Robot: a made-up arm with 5 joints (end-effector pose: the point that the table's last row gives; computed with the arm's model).
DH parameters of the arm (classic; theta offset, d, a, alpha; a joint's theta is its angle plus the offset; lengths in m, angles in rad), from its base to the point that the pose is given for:
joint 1: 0 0.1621 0 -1.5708
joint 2: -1.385 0 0.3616 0
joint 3: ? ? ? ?
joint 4: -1.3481 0 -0.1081 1.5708
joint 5: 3.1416 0.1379 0 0
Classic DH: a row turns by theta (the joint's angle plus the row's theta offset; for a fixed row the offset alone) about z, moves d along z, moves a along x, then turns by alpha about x.
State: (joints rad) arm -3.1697 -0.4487 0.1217 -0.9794 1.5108
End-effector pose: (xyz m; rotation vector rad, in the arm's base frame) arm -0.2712 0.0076 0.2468 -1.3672 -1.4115 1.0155
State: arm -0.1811 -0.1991 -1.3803 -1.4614 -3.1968
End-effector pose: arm 0.2768 -0.0507 0.7612 0.0064 0.1008 -0.2361
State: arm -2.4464 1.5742 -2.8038 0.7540 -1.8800
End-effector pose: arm -0.6926 -0.5777 -0.0251 2.6149 -0.7610 -0.3686
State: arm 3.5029 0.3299 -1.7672 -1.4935 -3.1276
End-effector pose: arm -0.4586 -0.1733 0.6689 0.2919 0.0512 -2.7525
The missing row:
joint 3: -0.4085 0 -0.3903 0
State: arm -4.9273 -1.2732 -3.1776 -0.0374 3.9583
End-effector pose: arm -0.1852 -0.8487 0.2706 0.4273 -1.5464 1.7799
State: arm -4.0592 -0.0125 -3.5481 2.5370 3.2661
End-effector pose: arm -0.0017 0.0022 0.8515 -2.1261 1.2203 1.2702
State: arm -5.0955 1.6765 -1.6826 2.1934 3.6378
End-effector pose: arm 0.0971 0.2410 -0.3304 0.3620 -1.0051 1.5414
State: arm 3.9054 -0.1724 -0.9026 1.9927 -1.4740
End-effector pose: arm -0.2433 -0.2330 0.2488 -2.0260 0.9834 -0.3868
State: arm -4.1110 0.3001 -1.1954 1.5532 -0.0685
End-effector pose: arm -0.2948 0.4296 0.1359 1.1045 2.2838 -0.4295
